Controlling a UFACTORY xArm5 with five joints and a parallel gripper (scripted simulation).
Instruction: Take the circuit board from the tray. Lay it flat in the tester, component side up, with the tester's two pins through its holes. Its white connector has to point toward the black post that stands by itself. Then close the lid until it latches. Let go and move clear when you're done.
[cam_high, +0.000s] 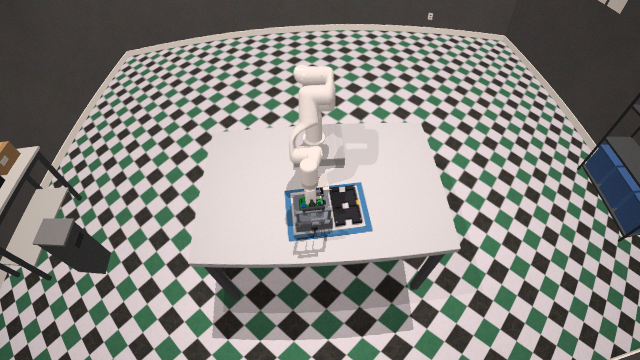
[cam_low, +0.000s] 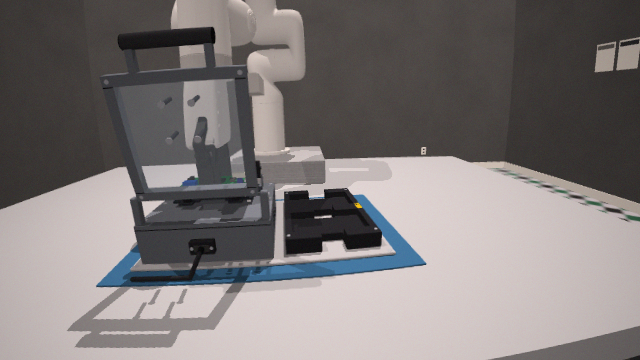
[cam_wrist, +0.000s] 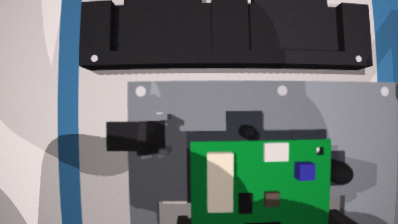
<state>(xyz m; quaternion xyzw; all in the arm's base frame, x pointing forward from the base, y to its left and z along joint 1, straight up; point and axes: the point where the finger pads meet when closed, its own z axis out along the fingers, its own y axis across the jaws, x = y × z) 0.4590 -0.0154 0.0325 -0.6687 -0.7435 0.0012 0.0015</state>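
Right now the green circuit board is right at my hand. Also, from my hand: black block 7 cm behind, 5 cm to the left; clear lid 12 cm ahead, 9 cm above, 1 cm to the left; grey tester 4 cm to the left, 3 cm ahead, 2 cm above.
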